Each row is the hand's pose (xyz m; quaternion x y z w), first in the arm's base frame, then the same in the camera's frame.
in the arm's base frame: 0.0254 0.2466 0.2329 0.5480 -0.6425 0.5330 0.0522
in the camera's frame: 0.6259 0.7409 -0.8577 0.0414 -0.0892 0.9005 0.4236
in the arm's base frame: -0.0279 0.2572 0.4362 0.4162 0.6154 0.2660 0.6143
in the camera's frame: 0.6011 0.9310 -0.9443 -0.1557 0.3517 -0.3521 0.8533
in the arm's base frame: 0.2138 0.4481 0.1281 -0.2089 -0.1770 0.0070 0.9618
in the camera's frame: 0.8860 0.6056 -0.8920 -0.8905 -0.2518 -0.0972 0.3662
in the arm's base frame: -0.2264 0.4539 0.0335 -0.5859 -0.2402 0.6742 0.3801
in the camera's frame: 0.5146 0.4791 -1.1131 0.8161 -0.4136 -0.3793 0.1380
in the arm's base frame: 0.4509 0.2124 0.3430 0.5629 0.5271 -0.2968 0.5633
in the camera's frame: 0.9706 0.8880 -0.6255 0.0655 -0.1471 -0.5724 0.8040
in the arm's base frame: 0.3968 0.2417 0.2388 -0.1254 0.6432 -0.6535 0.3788
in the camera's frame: 0.9342 0.7760 -0.6533 -0.0987 -0.1749 -0.9716 0.1248
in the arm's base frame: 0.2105 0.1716 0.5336 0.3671 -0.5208 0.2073 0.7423
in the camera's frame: 0.7605 1.0640 -0.7694 -0.4982 -0.3706 0.4426 0.6470
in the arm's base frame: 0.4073 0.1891 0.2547 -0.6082 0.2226 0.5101 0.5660
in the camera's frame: 0.9154 0.8048 -0.6092 -0.8440 0.5247 -0.1103 0.0146
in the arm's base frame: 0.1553 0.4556 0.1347 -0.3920 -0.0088 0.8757 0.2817
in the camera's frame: 0.8416 0.6057 -0.9314 -0.6229 0.6827 0.3799 0.0400
